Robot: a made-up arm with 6 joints. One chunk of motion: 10 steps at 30 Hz.
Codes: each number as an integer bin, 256 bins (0 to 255) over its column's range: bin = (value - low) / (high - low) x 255, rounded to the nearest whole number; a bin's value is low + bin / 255 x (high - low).
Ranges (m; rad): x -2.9..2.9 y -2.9..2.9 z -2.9..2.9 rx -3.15..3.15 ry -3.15..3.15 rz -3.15..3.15
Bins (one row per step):
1: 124 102 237 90 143 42
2: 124 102 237 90 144 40
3: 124 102 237 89 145 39
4: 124 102 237 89 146 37
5: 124 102 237 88 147 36
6: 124 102 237 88 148 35
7: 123 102 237 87 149 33
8: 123 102 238 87 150 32
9: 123 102 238 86 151 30
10: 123 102 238 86 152 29
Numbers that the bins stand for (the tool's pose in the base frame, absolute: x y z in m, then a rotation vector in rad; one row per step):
1: -0.0796 -0.5800 2.4906 -0.9265 0.3829 -2.1124
2: -0.0796 -0.5800 2.4906 -0.9265 0.4076 -2.1618
3: -0.0796 -0.5800 2.4906 -0.9512 0.4324 -2.1865
4: -0.0796 -0.5800 2.4906 -0.9512 0.4571 -2.2359
5: -0.0796 -0.5800 2.4906 -0.9759 0.4818 -2.2606
6: -0.0796 -0.5800 2.4906 -0.9759 0.5065 -2.2853
7: -0.1024 -0.5800 2.4906 -1.0006 0.5312 -2.3347
8: -0.1024 -0.5800 2.5133 -1.0006 0.5559 -2.3594
9: -0.1024 -0.5800 2.5133 -1.0253 0.5806 -2.4088
10: -0.1024 -0.5800 2.5133 -1.0253 0.6053 -2.4335

